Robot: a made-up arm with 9 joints. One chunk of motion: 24 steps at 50 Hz.
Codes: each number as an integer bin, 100 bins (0 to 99) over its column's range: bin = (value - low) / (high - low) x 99, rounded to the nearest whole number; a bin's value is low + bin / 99 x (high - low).
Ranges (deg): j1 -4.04..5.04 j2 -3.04..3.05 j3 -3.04..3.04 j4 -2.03..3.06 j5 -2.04..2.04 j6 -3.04..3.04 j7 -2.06..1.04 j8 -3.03..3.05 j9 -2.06..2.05
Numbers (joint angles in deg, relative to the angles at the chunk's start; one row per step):
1: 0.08 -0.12 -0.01 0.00 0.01 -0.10 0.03 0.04 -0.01
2: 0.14 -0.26 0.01 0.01 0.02 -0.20 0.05 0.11 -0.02
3: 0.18 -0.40 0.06 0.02 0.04 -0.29 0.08 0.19 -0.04
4: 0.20 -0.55 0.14 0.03 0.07 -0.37 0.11 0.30 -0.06
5: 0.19 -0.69 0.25 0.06 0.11 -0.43 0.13 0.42 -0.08
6: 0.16 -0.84 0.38 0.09 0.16 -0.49 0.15 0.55 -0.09
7: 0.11 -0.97 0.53 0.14 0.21 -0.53 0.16 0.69 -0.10
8: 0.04 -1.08 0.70 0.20 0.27 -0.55 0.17 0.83 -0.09
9: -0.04 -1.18 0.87 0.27 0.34 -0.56 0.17 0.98 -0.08
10: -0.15 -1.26 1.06 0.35 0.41 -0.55 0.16 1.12 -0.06
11: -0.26 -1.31 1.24 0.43 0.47 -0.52 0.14 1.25 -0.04
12: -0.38 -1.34 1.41 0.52 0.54 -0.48 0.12 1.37 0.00
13: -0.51 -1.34 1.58 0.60 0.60 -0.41 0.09 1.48 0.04
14: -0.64 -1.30 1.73 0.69 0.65 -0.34 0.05 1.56 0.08
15: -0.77 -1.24 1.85 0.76 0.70 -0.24 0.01 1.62 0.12
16: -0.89 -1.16 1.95 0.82 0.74 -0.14 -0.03 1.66 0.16
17: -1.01 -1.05 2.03 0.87 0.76 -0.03 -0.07 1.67 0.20
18: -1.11 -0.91 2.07 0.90 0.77 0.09 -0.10 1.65 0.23
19: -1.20 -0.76 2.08 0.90 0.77 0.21 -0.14 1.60 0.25
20: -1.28 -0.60 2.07 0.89 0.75 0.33 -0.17 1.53 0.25
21: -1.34 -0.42 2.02 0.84 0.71 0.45 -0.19 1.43 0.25
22: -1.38 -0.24 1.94 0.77 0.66 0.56 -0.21 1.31 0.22
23: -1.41 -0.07 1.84 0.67 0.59 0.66 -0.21 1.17 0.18
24: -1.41 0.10 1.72 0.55 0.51 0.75 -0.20 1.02 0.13
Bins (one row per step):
1: 45 47 49 39 50 48 67 50 49
2: 46 45 50 40 50 46 67 51 49
3: 46 43 50 40 50 45 68 52 49
4: 46 40 52 40 51 43 69 54 48
5: 46 38 54 41 52 42 70 56 48
6: 46 36 56 41 53 42 71 58 47
7: 45 34 58 42 55 41 71 61 47
8: 44 32 61 43 56 41 71 63 47
9: 44 30 64 45 58 40 71 65 48
10: 42 29 67 46 59 41 71 68 48
11: 41 28 70 48 61 41 70 70 49
12: 40 28 72 50 63 42 70 72 50
13: 38 28 75 51 64 43 69 73 51
14: 37 28 78 53 65 44 67 75 52
15: 36 29 80 54 66 46 66 76 53
16: 34 31 81 55 67 47 65 76 53
17: 33 32 83 56 68 49 64 77 54
18: 32 35 83 57 68 51 63 76 55
19: 31 37 83 57 68 53 61 75 56
20: 30 40 83 57 68 55 60 74 56
21: 29 43 82 56 67 57 60 73 56
22: 29 46 81 54 66 59 59 71 55
23: 29 48 79 53 64 60 59 68 54
24: 29 51 78 50 62 62 59 66 53

